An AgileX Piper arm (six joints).
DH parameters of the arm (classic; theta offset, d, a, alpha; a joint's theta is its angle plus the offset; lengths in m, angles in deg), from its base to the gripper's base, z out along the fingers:
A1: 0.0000 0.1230 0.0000 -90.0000
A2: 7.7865 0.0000 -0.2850 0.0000
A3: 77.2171 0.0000 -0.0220 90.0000
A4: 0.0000 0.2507 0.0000 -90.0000
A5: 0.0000 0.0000 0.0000 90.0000
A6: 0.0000 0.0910 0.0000 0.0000
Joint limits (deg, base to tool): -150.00..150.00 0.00..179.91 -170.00..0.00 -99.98..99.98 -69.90..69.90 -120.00..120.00
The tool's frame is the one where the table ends.
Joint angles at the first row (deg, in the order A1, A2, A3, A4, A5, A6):
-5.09, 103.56, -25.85, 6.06, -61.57, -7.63
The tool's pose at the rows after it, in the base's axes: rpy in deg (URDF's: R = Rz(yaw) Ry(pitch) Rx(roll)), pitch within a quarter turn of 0, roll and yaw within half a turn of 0; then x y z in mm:
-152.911 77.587 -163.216 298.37 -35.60 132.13
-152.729 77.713 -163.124 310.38 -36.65 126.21
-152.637 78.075 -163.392 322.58 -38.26 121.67
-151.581 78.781 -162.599 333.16 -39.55 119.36
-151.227 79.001 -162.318 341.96 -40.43 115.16
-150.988 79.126 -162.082 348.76 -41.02 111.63
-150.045 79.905 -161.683 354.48 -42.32 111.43
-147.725 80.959 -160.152 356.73 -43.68 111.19
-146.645 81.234 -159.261 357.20 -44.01 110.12
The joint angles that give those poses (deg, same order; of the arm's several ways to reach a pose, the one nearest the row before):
-5.09, 106.47, -28.49, 6.41, -62.05, -7.63
-5.05, 109.24, -31.16, 6.53, -62.28, -7.63
-5.06, 111.67, -33.99, 6.91, -62.22, -7.63
-5.06, 113.48, -36.47, 7.16, -62.29, -7.63
-5.06, 115.35, -38.57, 7.23, -62.29, -7.63
-5.05, 116.82, -40.22, 7.23, -62.24, -7.63
-5.06, 117.66, -41.63, 7.78, -62.45, -7.63
-5.05, 118.29, -42.18, 8.52, -63.66, -7.63
-5.06, 118.67, -42.30, 8.67, -64.25, -7.63

